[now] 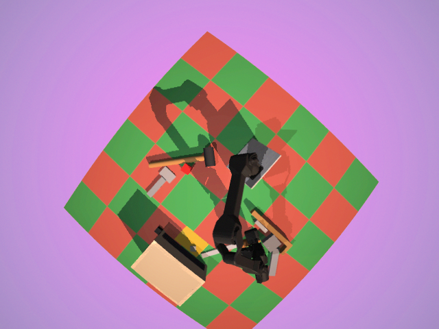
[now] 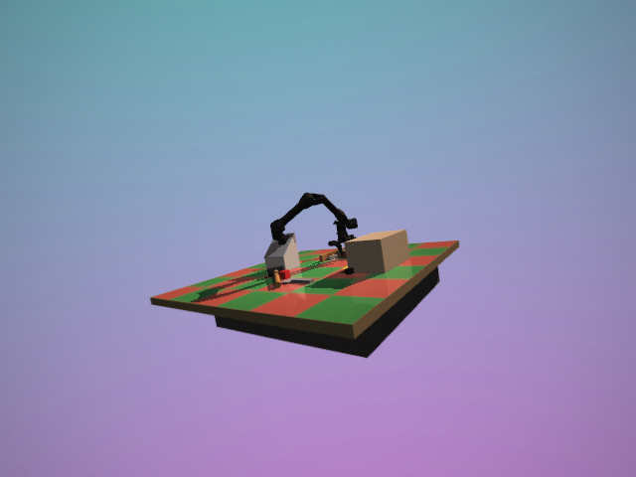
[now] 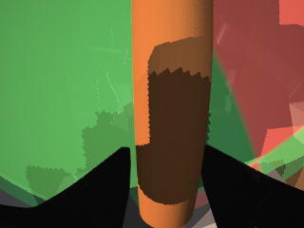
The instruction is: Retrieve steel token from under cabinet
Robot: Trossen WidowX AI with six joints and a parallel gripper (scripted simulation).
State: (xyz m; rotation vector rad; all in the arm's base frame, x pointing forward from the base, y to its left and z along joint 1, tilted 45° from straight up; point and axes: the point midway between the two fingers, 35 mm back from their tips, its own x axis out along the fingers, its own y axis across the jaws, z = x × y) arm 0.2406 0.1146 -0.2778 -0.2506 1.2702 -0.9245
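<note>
Right now the pale bar is 8 cm behind my gripper tip, 2 cm to the right of it and 1 cm below it. Also, from my gripper tip: grey block: 6 cm behind, 8 cm to the left; then grey bar: 1 cm ahead, 17 cm to the left, 1 cm below; then grey token: 25 cm ahead, 19 cm to the right, 1 cm below.
</note>
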